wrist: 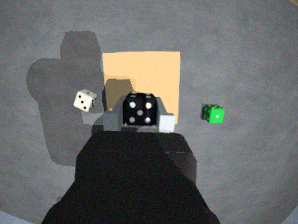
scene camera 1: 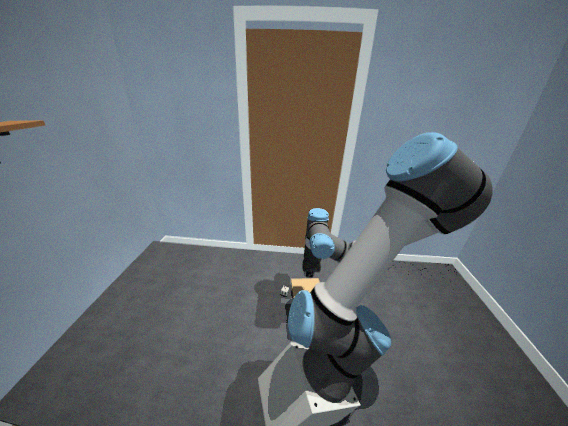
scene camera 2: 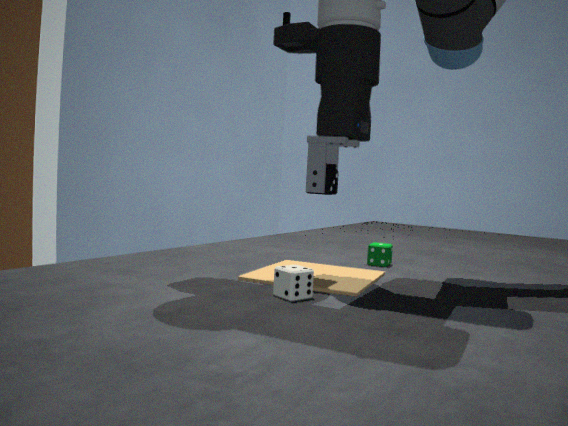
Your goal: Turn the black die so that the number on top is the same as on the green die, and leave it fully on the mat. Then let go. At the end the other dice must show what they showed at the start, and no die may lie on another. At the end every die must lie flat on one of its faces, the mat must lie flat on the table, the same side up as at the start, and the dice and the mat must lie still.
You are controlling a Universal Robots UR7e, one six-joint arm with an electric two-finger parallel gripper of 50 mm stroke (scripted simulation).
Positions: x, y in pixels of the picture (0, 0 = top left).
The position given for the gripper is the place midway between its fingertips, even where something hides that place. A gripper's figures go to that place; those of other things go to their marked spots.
Labels:
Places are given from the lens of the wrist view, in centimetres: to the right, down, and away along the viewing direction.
gripper (wrist: 140, 104): -1, -1, 16
black die (wrist: 140, 107): -1, 0, 14
tan mat (wrist: 143, 72): -1, -7, 25
The marked spots on the black die and the tan mat are 13 cm apart.

